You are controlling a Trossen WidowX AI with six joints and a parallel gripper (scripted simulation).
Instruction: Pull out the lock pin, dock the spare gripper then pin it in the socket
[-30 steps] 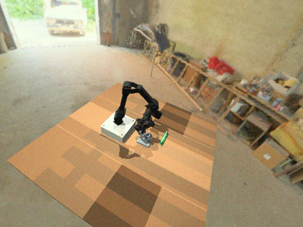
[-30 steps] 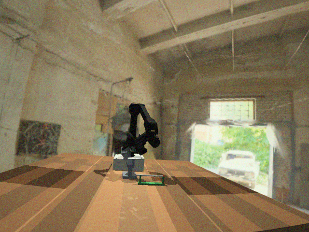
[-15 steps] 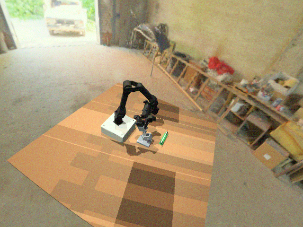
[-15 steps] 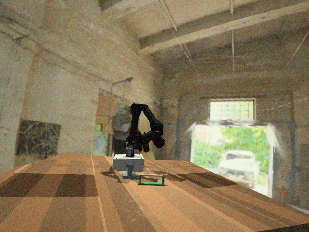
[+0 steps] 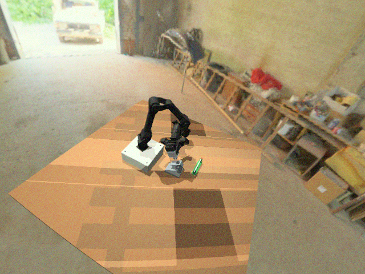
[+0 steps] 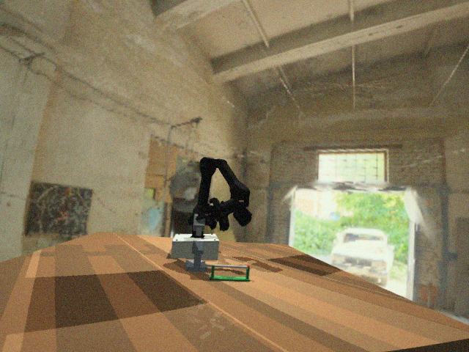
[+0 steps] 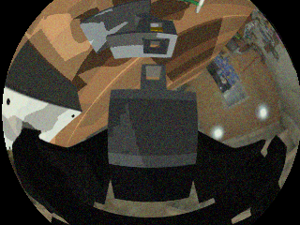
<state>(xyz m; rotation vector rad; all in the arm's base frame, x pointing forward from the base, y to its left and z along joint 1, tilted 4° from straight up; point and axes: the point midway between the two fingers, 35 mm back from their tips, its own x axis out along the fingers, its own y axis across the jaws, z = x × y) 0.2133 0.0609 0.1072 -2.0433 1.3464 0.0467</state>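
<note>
Right now the green cradle is 16 cm to the left of my gripper tip, 15 cm below it and 13 cm ahead of it. The rest, counted from my gripper tip: spare gripper (1 cm to the left); socket (12 cm below, 4 cm ahead, 3 cm to the left).
</note>
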